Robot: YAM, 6 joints.
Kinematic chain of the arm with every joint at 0, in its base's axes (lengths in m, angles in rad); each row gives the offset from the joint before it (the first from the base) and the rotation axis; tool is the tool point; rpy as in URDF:
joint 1: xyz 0 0 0.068 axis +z
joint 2: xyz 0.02 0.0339 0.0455 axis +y
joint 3: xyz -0.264 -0.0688 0 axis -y
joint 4: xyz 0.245 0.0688 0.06 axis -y
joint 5: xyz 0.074 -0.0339 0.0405 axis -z
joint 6: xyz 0.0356 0 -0.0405 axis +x
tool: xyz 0 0 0 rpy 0 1.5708 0
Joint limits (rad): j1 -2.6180..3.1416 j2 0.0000..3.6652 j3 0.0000..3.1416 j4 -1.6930..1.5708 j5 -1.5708..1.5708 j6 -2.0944..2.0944
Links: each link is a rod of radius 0.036 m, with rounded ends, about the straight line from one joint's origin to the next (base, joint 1, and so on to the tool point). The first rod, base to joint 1, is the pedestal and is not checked.
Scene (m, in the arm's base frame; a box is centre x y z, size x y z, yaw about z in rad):
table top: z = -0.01
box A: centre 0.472 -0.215 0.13 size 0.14 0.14 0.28 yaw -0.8
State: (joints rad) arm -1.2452 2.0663 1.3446 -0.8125 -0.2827 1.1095
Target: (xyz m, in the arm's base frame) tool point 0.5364 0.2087 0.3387
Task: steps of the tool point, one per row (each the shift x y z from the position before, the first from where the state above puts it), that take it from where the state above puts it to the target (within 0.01 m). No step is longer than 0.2 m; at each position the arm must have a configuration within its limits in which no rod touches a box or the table.
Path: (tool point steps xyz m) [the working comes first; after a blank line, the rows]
Joints at the target: 0.3557 2.4490 2.4641 -0.0801 -0.2509 1.1095
Straight joint move there: touches box A.

1: 0.0971 0.0051 0.1044
2: 0.0740 0.0589 0.1187
3: 0.1114 0.0717 0.0033
4: 0.0867 0.1147 0.0003
5: 0.0455 0.1468 -0.0028
6: -0.0070 0.1618 -0.0060

